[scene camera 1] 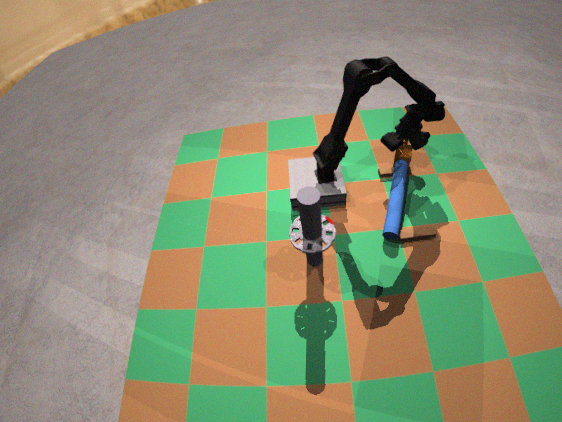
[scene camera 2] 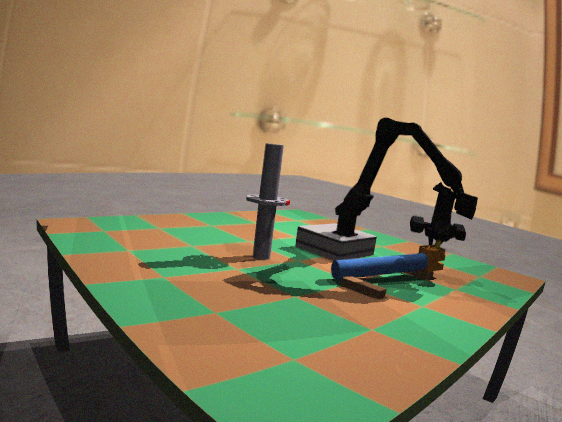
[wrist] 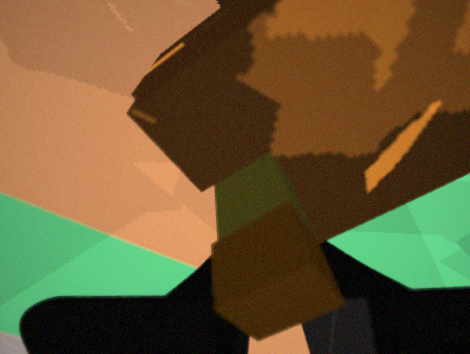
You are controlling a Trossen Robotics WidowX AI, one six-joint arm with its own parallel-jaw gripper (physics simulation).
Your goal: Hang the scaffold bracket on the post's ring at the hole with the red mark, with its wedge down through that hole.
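The scaffold bracket has a long blue tube (scene camera 1: 397, 200) (scene camera 2: 380, 265) and an orange head (scene camera 1: 403, 154) (scene camera 2: 429, 257) (wrist: 330, 95). It lies across two low brown bars. In the wrist view a small brown block (wrist: 272, 265) on a dark green neck (wrist: 252, 197) sticks out from the shaded head. My gripper (scene camera 1: 405, 143) (scene camera 2: 437, 242) (wrist: 267, 230) points down and is shut on this part of the bracket, one finger on each side. The grey post (scene camera 1: 311, 215) (scene camera 2: 270, 172) stands upright. Its ring (scene camera 1: 292, 238) (scene camera 2: 252, 198) has holes, with a red mark (scene camera 1: 329, 219) (scene camera 2: 287, 202) at the rim.
The arm's grey base (scene camera 1: 302, 175) (scene camera 2: 332, 242) stands between the post and the bracket. One brown bar (scene camera 1: 420, 235) (scene camera 2: 367, 287) lies under the tube's free end, the other (scene camera 1: 385, 175) near the head. The table top (scene camera 1: 230, 340) (scene camera 2: 295, 327) is green and orange checkered.
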